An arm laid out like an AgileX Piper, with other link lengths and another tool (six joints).
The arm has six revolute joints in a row. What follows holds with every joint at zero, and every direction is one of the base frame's. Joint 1 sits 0.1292 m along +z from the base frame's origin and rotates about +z. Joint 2 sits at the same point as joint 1 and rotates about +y. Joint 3 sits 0.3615 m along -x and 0.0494 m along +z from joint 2 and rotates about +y. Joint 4 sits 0.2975 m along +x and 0.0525 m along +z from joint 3 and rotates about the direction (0.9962, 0, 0.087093). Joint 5 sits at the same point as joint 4 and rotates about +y. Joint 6 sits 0.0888 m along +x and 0.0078 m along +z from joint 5 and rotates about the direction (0.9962, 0, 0.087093). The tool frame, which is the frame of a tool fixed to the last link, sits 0.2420 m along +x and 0.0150 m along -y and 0.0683 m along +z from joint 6; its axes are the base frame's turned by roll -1.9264, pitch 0.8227 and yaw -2.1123 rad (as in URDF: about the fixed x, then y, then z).
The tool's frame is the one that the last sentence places.
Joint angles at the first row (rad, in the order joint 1, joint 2, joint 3, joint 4, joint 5, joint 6):
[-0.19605, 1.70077, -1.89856, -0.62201, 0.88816, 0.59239]
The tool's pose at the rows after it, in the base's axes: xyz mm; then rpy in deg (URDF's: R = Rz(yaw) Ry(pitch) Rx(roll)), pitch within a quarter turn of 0, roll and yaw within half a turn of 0:
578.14 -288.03 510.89 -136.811 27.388 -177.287
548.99 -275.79 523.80 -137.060 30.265 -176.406
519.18 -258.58 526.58 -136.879 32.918 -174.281
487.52 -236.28 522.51 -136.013 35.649 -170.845
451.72 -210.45 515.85 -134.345 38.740 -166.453
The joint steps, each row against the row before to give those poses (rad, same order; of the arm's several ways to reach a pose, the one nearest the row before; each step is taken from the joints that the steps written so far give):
[0.00001, -0.09165, 0.08005, -0.00076, -0.02604, 0.03178]
[-0.00002, -0.10775, 0.11711, -0.00072, -0.05339, 0.03165]
[0.00000, -0.12325, 0.15518, -0.00106, -0.08103, 0.02819]
[0.00000, -0.13790, 0.18002, -0.00154, -0.10283, 0.02156]
[0.00001, -0.15176, 0.18711, -0.00201, -0.11024, 0.01517]

